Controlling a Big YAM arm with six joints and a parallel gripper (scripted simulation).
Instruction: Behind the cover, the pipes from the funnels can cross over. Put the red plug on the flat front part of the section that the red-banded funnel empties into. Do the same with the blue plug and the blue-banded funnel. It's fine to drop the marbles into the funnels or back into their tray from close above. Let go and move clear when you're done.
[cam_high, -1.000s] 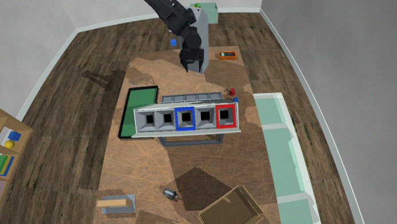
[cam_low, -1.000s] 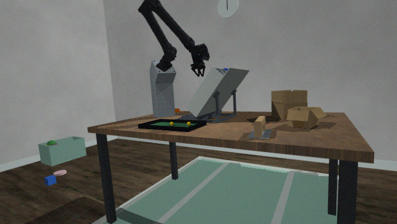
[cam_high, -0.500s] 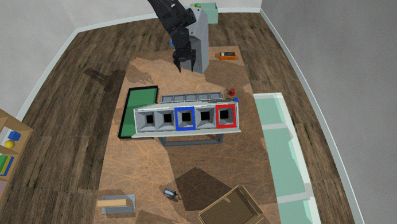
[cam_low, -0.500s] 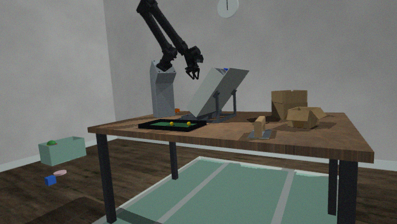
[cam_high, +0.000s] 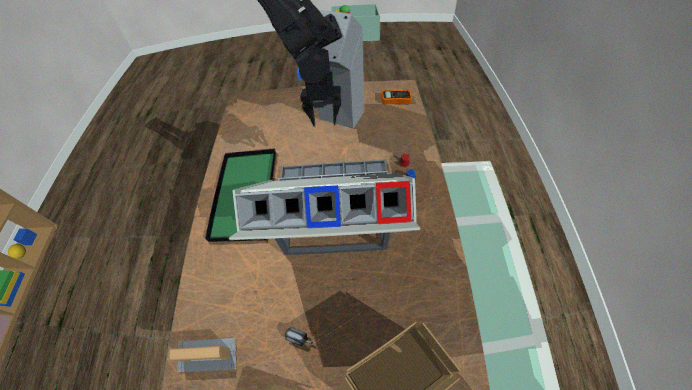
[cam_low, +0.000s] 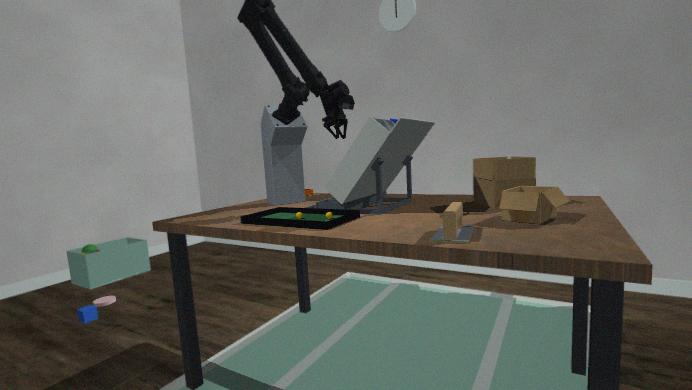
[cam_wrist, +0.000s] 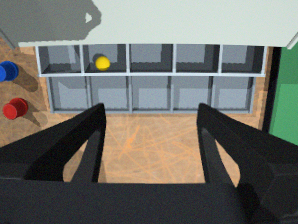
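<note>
The red plug is 1 cm ahead of my hand, 27 cm to the left of it and 28 cm below it. The rest, counted from my hand: blue plug (8 cm ahead, 26 cm to the left, 28 cm below); cover (13 cm ahead, 4 cm to the right, 9 cm below); green marble tray (10 cm behind, 31 cm to the right, 29 cm below).
</note>
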